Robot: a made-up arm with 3 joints.
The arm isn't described. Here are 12 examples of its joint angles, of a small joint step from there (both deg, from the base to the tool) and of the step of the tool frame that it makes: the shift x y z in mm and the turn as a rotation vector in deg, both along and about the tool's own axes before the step.
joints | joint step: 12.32 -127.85 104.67 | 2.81 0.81 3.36
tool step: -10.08 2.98 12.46 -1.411 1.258 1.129
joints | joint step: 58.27 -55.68 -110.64 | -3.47 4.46 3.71
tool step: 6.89 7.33 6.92 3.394 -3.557 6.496
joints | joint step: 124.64 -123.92 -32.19 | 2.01 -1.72 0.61
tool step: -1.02 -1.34 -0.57 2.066 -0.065 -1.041
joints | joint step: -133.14 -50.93 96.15 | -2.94 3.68 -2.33
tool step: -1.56 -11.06 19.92 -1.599 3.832 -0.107
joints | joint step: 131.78 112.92 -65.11 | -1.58 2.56 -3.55
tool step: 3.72 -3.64 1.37 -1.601 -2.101 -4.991
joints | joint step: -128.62 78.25 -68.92 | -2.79 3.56 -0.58
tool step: 16.18 -5.39 5.73 -0.812 -3.499 -3.328
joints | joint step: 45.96 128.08 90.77 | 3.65 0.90 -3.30
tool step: 9.82 -6.41 16.29 -2.287 0.865 -0.444
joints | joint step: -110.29 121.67 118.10 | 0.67 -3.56 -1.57
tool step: 9.83 -6.49 -2.12 -1.930 -3.010 -0.989
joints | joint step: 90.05 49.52 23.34 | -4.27 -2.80 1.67
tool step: 2.56 -7.79 3.79 1.386 -3.747 -1.510
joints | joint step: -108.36 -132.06 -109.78 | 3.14 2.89 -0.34
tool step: 14.01 8.77 6.96 2.907 -2.018 -2.724
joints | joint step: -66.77 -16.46 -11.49 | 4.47 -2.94 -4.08
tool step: -29.05 4.63 -21.04 1.863 4.825 -5.453
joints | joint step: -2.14 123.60 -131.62 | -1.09 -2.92 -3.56
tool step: -9.68 -0.36 -0.71 -2.428 1.723 -4.482
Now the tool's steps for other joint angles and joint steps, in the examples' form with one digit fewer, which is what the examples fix.
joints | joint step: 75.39 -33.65 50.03 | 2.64 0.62 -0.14
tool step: -16.5 4.7 -9.5 1.29 1.89 -1.59
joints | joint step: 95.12 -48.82 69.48 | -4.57 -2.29 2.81
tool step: 38.7 -12.5 12.5 -2.03 -3.13 6.31
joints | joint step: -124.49 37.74 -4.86 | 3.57 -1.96 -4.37
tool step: -15.0 17.0 -15.1 1.59 3.08 -2.23
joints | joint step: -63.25 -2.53 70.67 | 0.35 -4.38 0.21
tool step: 12.8 5.8 -13.3 1.77 -4.02 0.18
